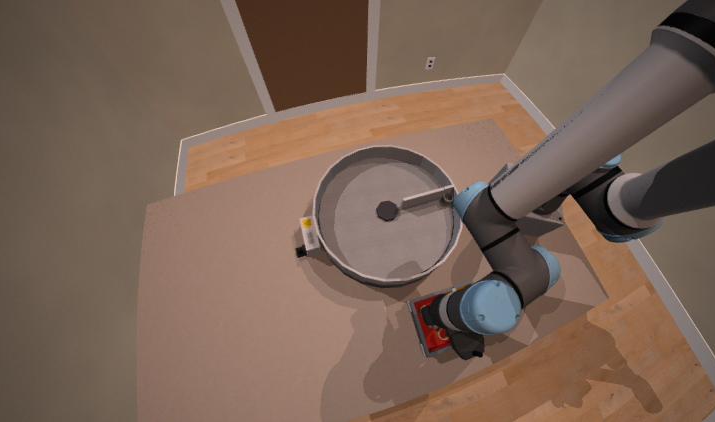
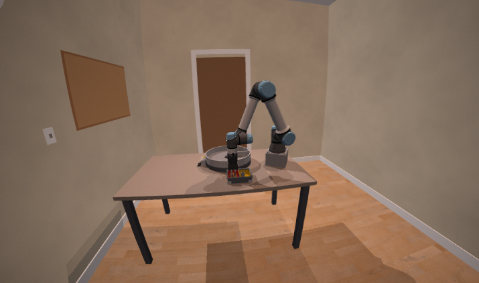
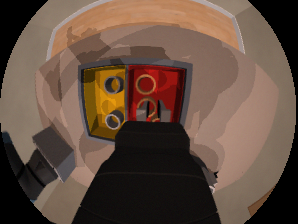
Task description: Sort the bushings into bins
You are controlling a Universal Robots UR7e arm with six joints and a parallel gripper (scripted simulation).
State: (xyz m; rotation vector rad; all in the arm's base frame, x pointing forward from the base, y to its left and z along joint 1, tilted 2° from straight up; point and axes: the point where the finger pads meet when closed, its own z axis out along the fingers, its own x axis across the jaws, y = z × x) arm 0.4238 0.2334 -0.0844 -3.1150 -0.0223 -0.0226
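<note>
Right now the red bin is 40 mm behind my hand. Also, from my hand: turntable 20 mm ahead, 330 mm to the right, 20 mm above.
</note>
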